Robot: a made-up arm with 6 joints.
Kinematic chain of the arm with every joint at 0, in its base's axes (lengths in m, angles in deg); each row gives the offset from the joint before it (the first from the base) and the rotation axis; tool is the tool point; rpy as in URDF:
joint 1: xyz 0 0 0.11 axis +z
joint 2: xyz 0 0 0 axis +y
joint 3: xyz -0.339 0 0.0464 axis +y
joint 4: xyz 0.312 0 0.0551 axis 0.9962 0 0.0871
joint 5: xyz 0 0 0 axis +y
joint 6: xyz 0.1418 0 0.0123 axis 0.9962 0 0.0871
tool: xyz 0 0 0 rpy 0 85 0
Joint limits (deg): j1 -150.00..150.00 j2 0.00..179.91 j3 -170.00..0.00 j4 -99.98..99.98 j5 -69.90..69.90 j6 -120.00..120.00
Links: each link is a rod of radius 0.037 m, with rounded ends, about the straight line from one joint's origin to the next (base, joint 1, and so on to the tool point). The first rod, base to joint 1, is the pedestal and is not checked.
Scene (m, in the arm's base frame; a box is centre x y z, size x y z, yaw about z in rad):
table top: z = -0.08
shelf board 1: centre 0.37 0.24 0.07 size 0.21 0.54 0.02 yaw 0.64
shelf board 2: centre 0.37 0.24 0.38 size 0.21 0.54 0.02 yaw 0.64
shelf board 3: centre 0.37 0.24 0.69 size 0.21 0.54 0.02 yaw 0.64
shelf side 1: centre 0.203 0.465 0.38 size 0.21 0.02 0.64 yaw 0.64
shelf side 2: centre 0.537 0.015 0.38 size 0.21 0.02 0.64 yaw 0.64
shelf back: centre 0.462 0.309 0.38 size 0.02 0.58 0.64 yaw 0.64
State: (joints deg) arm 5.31 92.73 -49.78 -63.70 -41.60 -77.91
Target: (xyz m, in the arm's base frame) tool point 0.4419 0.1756 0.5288
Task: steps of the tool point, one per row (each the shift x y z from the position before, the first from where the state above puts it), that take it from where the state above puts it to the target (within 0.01 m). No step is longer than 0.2 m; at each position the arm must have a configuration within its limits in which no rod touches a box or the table.
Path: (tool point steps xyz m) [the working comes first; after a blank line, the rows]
Joints at the target: 12.27 89.86 -85.15 -57.30 -40.49 -77.91
Straight joint move there: touches shelf board 2.

1: -0.0677 -0.0648 0.0109
2: -0.0738 -0.0405 -0.0108
3: 0.0015 -0.0085 0.1428
4: -0.0611 0.0049 0.1443
5: 0.0743 0.0315 0.0206
6: 0.0748 0.0531 0.0004
7: 0.0655 0.0751 -0.0210

